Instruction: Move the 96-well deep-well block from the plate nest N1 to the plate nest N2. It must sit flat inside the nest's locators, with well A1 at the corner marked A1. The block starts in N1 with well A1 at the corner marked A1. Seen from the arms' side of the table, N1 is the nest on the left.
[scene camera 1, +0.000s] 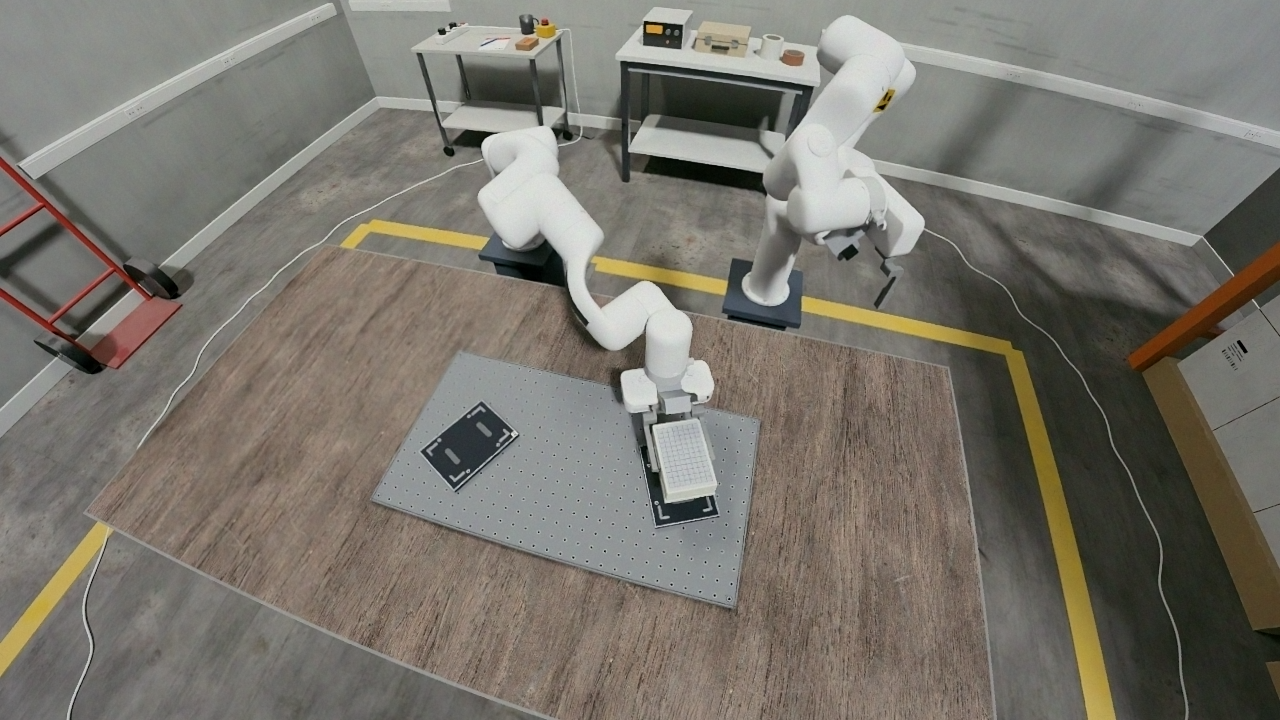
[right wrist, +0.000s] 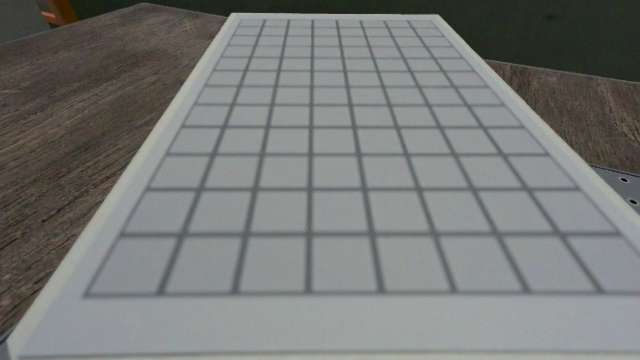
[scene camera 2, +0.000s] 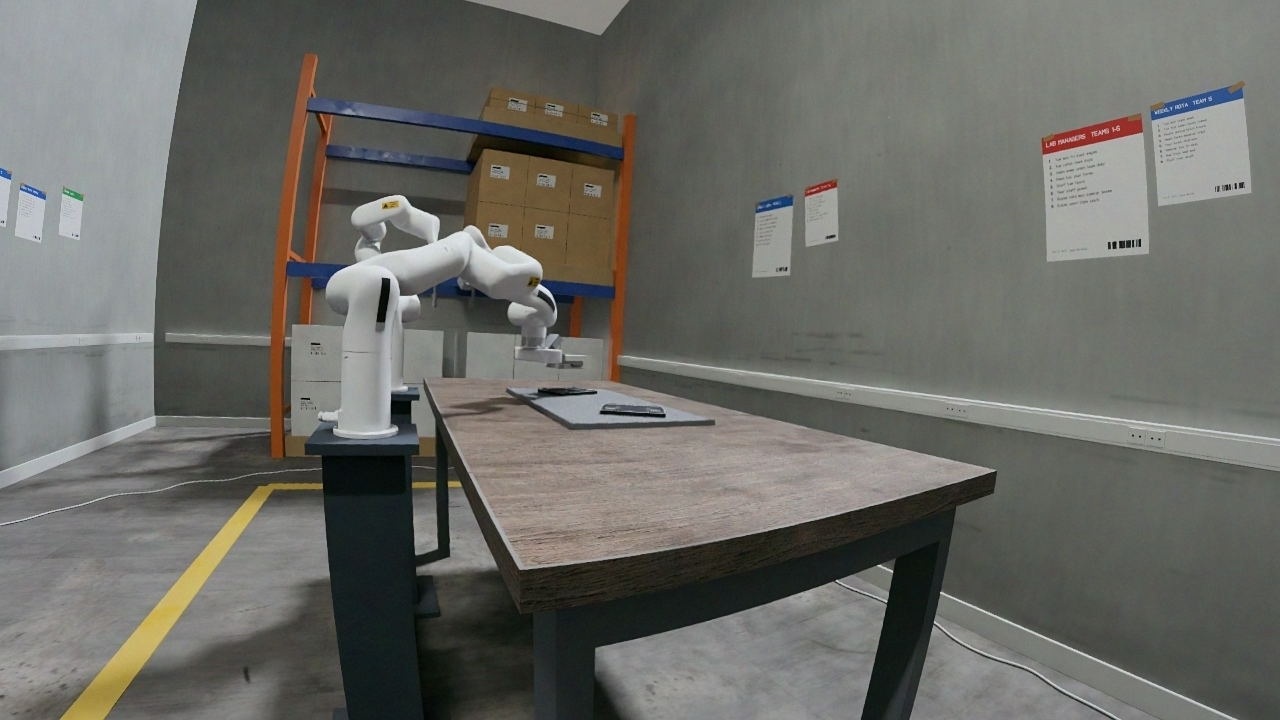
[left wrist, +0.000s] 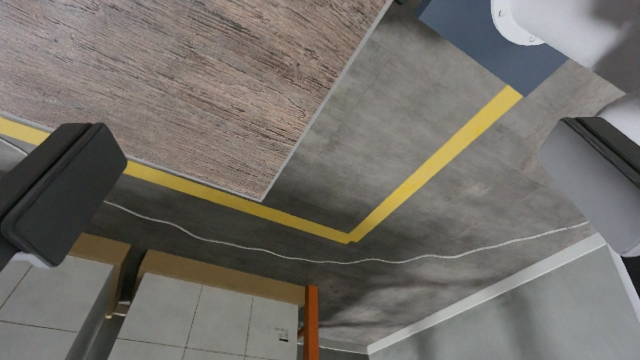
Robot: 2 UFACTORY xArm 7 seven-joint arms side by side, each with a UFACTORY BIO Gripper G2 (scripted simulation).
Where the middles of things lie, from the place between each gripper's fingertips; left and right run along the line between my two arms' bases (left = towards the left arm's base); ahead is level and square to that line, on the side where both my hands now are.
I see my right gripper 41 cm to the left of the nest N2 (scene camera 1: 473, 448), 10 cm above it and 6 cm short of it. Round my right hand: white deep-well block (scene camera 1: 686, 472): 1 cm ahead; then nest N1 (scene camera 1: 691, 510): 10 cm below, 1 cm ahead.
My left hand is 380 mm short of the white deep-well block, 230 mm to the left of it and 180 mm above it. From my left hand the other things lie so: nest N2: 650 mm to the right, 430 mm ahead, 280 mm below; then nest N1: 380 mm ahead, 280 mm below, 230 mm to the right.
